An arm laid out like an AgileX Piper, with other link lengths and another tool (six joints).
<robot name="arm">
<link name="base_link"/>
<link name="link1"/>
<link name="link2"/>
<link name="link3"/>
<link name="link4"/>
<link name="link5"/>
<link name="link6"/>
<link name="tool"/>
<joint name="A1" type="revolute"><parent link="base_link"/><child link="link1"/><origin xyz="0 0 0.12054" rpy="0 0 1.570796"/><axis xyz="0 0 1"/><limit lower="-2.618" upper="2.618"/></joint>
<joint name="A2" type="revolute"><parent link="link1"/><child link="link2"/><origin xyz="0 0 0" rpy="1.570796 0 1.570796"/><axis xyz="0 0 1"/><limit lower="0" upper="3.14"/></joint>
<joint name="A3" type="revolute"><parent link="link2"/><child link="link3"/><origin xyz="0.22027 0.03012 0" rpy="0 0 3.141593"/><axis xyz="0 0 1"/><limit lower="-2.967" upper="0"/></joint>
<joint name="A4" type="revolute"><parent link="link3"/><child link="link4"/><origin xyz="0.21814 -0.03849 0" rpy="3.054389 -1.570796 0"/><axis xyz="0 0 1"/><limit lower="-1.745" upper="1.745"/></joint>
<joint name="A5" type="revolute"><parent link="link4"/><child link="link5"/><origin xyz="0 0 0" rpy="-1.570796 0 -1.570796"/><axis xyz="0 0 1"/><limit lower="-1.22" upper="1.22"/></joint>
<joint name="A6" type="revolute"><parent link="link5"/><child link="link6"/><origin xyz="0 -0.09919 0" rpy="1.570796 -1.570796 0"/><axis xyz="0 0 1"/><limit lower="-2.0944" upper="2.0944"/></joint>
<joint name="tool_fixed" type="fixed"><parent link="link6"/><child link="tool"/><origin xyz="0.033 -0.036 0.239" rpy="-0.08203 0 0.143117"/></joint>
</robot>
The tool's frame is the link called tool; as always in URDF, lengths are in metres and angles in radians.
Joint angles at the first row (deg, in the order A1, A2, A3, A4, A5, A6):
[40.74, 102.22, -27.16, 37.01, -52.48, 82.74]
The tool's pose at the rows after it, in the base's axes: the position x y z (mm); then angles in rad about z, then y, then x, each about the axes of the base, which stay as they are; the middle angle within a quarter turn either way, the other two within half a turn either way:
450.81 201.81 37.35 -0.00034 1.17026 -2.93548
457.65 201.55 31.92 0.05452 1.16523 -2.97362
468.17 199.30 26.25 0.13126 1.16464 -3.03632
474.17 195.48 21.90 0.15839 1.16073 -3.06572
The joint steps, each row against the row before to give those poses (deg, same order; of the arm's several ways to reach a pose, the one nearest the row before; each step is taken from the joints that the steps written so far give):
[-0.12, 1.66, -1.49, 0.06, 0.28, 1.03]
[0.00, 2.29, -2.17, 1.03, 0.12, 0.57]
[-0.17, 2.98, -3.10, 1.66, 0.00, -0.06]
[-1.09, 1.32, -1.26, -0.40, 0.34, -0.11]

